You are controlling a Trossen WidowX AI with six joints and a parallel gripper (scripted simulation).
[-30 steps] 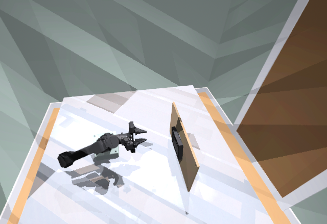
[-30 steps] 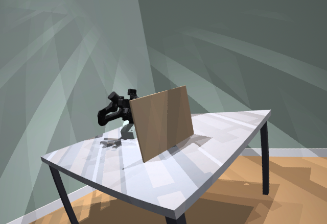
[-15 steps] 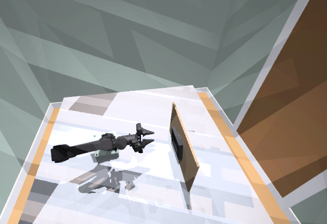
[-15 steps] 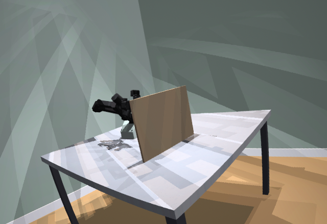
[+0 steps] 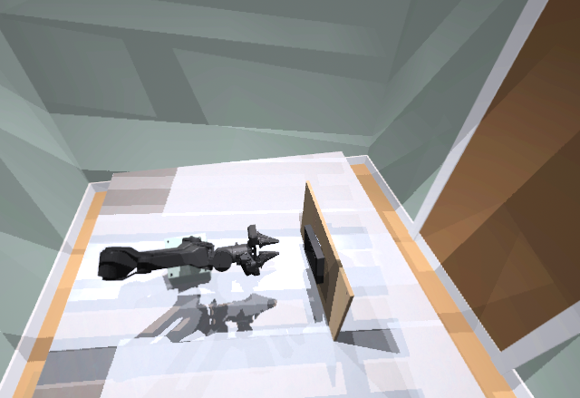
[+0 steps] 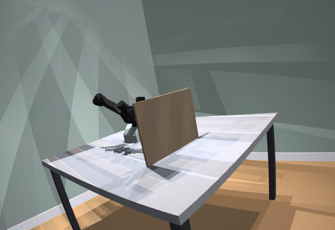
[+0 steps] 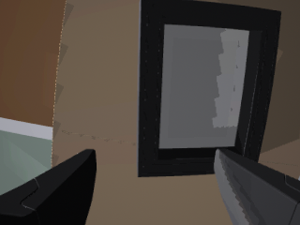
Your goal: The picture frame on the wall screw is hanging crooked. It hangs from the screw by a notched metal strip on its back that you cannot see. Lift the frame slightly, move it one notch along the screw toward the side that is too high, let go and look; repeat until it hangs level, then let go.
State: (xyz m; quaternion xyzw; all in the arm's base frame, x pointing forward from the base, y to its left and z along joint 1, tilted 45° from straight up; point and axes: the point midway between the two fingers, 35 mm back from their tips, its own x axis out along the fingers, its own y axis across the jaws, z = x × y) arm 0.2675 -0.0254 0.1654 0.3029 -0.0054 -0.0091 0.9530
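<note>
My gripper tip is now 130 mm short of the dark picture frame, 10 mm to the left of it and 60 mm above it. Also, from my gripper tip: brown wall board 140 mm ahead, 20 mm to the right, 70 mm below.
</note>
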